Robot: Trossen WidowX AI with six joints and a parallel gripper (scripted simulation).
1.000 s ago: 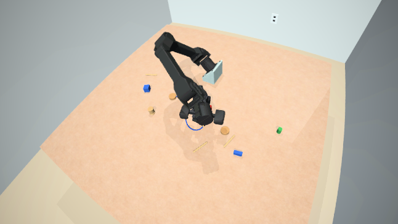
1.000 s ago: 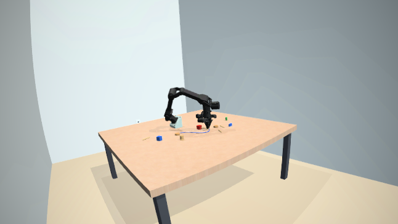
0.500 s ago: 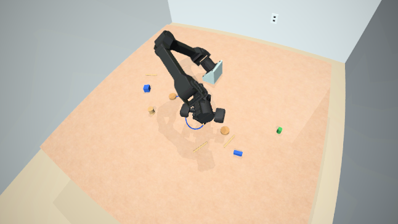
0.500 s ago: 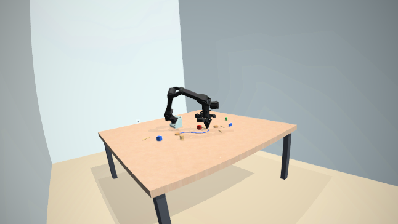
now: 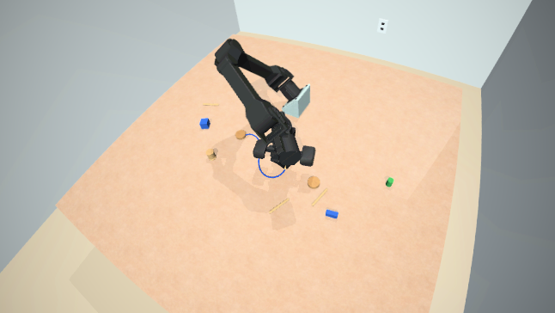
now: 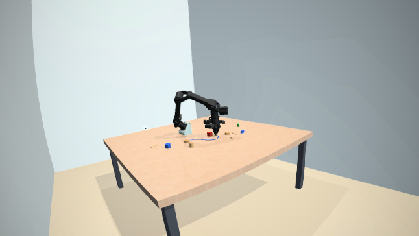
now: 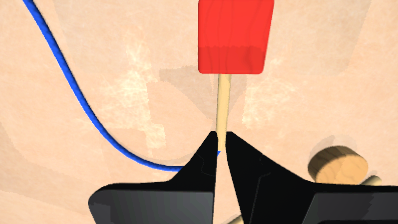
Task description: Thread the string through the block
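The red block lies 60 mm behind my gripper tip and 10 mm to the right of it. The rest, counted from my gripper tip: green cylinder (340 mm to the left, 60 mm behind); then wooden spool (270 mm to the right, 50 mm ahead); then thin wooden stick (10 mm behind).
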